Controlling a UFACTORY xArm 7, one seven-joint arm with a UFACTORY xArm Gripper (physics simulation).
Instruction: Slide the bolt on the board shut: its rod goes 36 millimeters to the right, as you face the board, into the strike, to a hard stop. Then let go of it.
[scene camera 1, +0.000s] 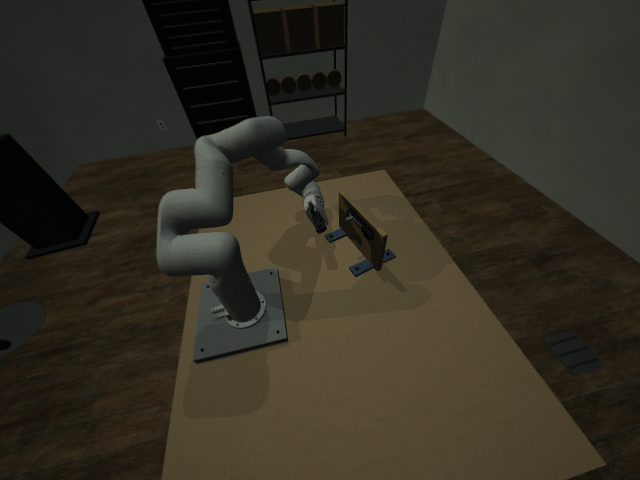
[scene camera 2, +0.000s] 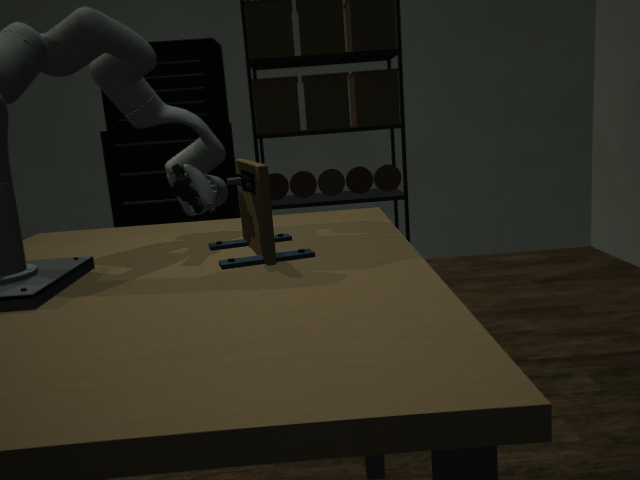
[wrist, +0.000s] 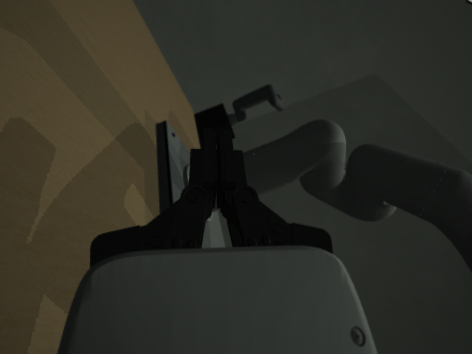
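Pixels of known places: gripper, fingertip midpoint: (scene camera 1: 321, 230) (scene camera 2: 178, 188) (wrist: 215, 145); arm's base, link origin: (scene camera 1: 246, 309).
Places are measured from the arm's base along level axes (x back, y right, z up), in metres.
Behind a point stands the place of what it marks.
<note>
The upright wooden board (scene camera 1: 359, 242) {z 0.018, x -0.426, y -0.107 m} (scene camera 2: 264, 217) {z 0.061, x -0.447, y 0.004 m} carries a black bolt housing and a strike (scene camera 1: 368, 233) {z 0.125, x -0.422, y -0.045 m} near its top. The bolt's grey handle (scene camera 1: 349, 219) {z 0.119, x -0.396, y -0.132 m} (scene camera 2: 234, 180) {z 0.117, x -0.400, y -0.132 m} sticks out from the face towards the arm. How far the rod stands from the strike is too small and dark to tell. My gripper (scene camera 1: 321, 229) {z 0.112, x -0.294, y -0.126 m} (scene camera 2: 186, 189) {z 0.112, x -0.294, y -0.126 m} (wrist: 215, 145) {z 0.112, x -0.294, y -0.126 m} is shut and empty. It hangs above the table on the handle side, apart from the handle and the board. The bolt cannot be made out for certain in the wrist view.
Two blue feet (scene camera 1: 361, 267) {z -0.017, x -0.398, y -0.027 m} (scene camera 2: 266, 258) {z -0.011, x -0.444, y 0.003 m} hold the board on the wooden table (scene camera 1: 392, 382) {z -0.025, x -0.322, y 0.321 m} (scene camera 2: 289, 351) {z -0.025, x -0.450, y 0.418 m}. The arm's grey base plate (scene camera 1: 206, 335) {z 0.001, x 0.119, y 0.044 m} (scene camera 2: 56, 273) {z -0.001, x -0.095, y 0.003 m} (wrist: 174, 155) {z -0.001, x -0.086, y 0.047 m} is bolted down nearby. A shelf rack (scene camera 1: 345, 98) (scene camera 2: 404, 155) stands beyond the table.
</note>
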